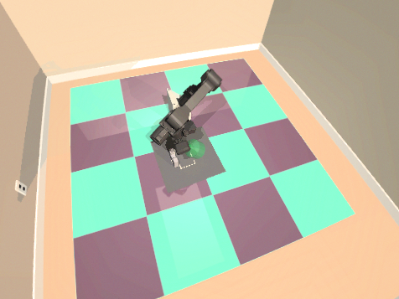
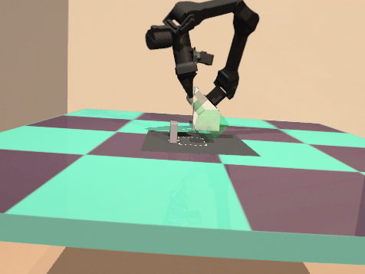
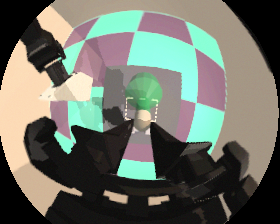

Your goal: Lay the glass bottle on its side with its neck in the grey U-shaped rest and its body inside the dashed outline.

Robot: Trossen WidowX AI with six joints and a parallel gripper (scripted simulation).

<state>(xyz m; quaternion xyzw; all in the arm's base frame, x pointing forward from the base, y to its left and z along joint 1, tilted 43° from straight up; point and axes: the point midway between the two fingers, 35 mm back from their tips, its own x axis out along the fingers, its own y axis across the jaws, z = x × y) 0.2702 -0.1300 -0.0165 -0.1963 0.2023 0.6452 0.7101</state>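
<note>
Now: gripper tip 3 cm to the right of the green glass bottle and 4 cm above it. Also, from my gripper tip: dark grey mat (3 cm to the left, 14 cm below).
</note>
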